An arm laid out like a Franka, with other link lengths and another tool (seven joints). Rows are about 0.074 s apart.
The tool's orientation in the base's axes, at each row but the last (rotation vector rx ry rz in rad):
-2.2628 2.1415 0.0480
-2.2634 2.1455 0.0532
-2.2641 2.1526 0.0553
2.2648 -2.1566 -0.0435
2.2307 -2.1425 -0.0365
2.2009 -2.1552 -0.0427
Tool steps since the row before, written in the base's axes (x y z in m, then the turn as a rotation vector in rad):
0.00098 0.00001 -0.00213 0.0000 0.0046 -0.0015
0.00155 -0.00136 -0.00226 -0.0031 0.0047 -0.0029
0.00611 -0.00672 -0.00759 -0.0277 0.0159 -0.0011
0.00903 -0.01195 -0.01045 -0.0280 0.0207 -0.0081
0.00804 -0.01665 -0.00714 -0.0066 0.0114 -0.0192
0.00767 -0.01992 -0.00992 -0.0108 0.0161 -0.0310
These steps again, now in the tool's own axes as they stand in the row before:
0.00013 -0.00098 0.00212 -0.0045 -0.0003 0.0017
0.00153 -0.00149 0.00219 -0.0047 0.0028 0.0031
0.00730 -0.00585 0.00725 -0.0172 0.0268 0.0021
0.01249 -0.00874 0.01007 -0.0220 0.0267 0.0091
0.01684 -0.00773 0.00703 -0.0120 0.0051 0.0193
0.01985 -0.00787 0.00990 -0.0170 0.0085 0.0312

